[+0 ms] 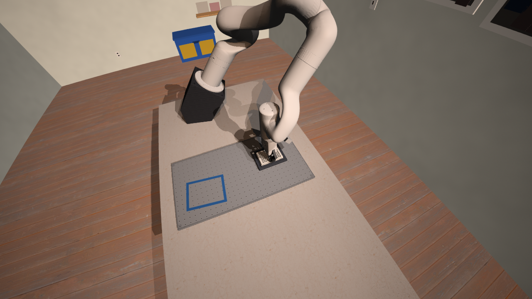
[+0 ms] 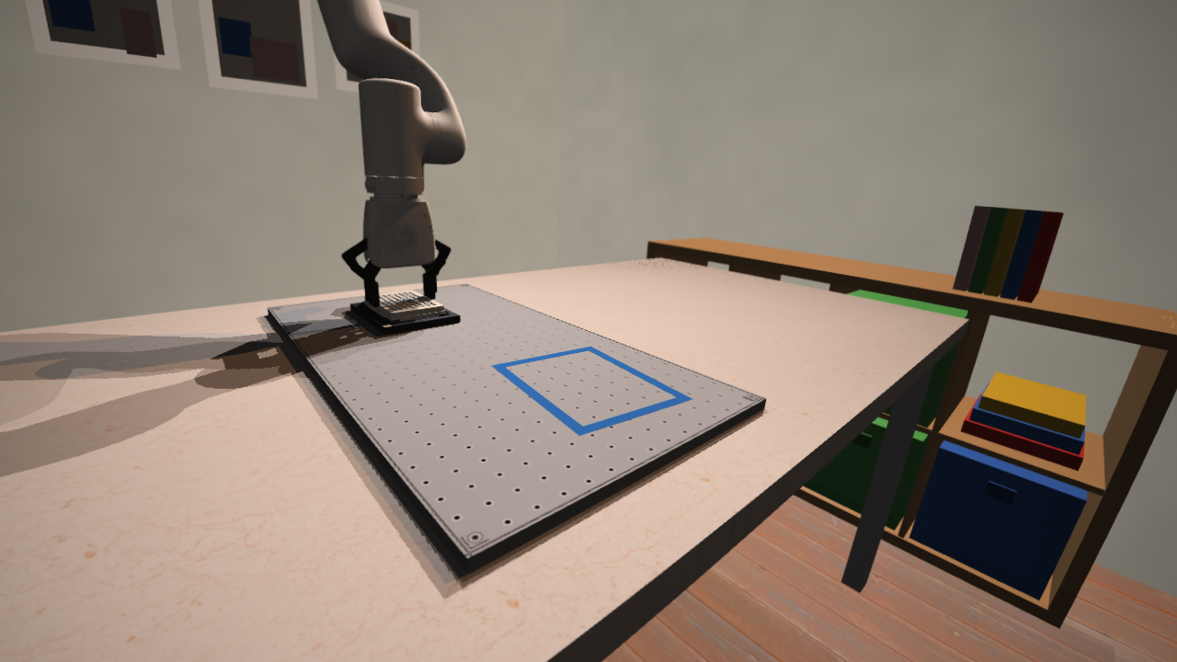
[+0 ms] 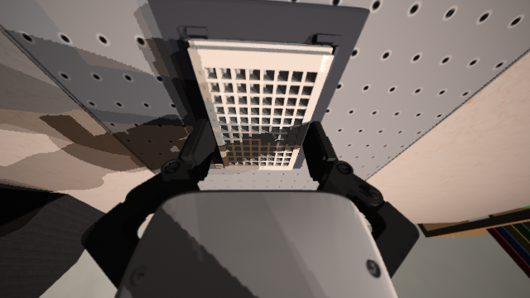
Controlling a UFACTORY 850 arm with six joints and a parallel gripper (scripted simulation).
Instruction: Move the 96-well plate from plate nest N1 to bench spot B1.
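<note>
Right now my hand is 2 cm above the white 96-well plate. Round my hand: black plate nest N1 (3 cm below).
</note>
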